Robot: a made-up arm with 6 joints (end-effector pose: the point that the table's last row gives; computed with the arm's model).
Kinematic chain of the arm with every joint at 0, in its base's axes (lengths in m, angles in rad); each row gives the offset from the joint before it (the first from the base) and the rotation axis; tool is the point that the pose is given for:
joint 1: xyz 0 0 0.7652 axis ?
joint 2: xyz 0.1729 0 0 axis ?
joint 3: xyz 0 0 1.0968 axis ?
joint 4: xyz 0 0 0.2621 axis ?
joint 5: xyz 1.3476 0 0 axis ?
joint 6: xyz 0.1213 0 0 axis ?
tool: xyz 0 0 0
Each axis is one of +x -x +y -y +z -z.
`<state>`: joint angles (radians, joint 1 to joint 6).
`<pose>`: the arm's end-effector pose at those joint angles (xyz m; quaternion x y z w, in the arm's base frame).
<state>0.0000 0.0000 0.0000 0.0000 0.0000 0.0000</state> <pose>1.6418 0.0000 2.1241 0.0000 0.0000 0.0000 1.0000</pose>
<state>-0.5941 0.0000 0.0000 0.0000 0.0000 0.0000</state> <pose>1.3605 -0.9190 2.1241 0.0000 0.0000 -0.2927 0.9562</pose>
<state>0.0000 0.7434 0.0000 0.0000 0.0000 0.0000</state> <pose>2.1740 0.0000 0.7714 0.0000 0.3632 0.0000 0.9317</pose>
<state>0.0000 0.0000 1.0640 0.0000 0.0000 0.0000</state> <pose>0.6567 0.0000 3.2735 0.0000 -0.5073 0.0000 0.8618</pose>
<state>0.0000 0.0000 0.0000 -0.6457 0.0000 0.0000</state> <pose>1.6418 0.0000 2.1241 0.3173 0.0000 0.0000 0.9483</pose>
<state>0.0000 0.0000 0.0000 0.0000 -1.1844 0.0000</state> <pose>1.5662 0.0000 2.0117 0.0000 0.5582 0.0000 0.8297</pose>
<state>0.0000 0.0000 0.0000 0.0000 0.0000 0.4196</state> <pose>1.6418 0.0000 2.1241 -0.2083 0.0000 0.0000 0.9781</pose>
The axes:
joint 1: +z
joint 2: +y
joint 3: -y
joint 4: -x
joint 5: -y
joint 6: -x

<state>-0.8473 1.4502 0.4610 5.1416 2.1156 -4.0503</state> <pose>1.4007 -1.7283 -0.0087 -0.4603 0.5238 -0.7162 0.0294</pose>
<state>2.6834 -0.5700 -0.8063 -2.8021 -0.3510 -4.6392</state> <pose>-0.9680 0.4619 1.6395 0.1331 0.5352 0.8260 0.1164</pose>
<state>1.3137 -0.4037 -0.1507 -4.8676 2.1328 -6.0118</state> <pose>0.1345 0.9103 2.3641 -0.1397 0.8655 -0.4742 0.0804</pose>
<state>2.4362 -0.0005 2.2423 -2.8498 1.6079 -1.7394</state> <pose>0.6150 -0.4779 2.8222 -0.0572 -0.5839 0.5998 0.5441</pose>
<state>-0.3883 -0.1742 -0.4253 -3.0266 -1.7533 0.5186</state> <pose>1.2652 -0.5028 1.8847 0.6596 -0.2600 0.6165 0.3424</pose>
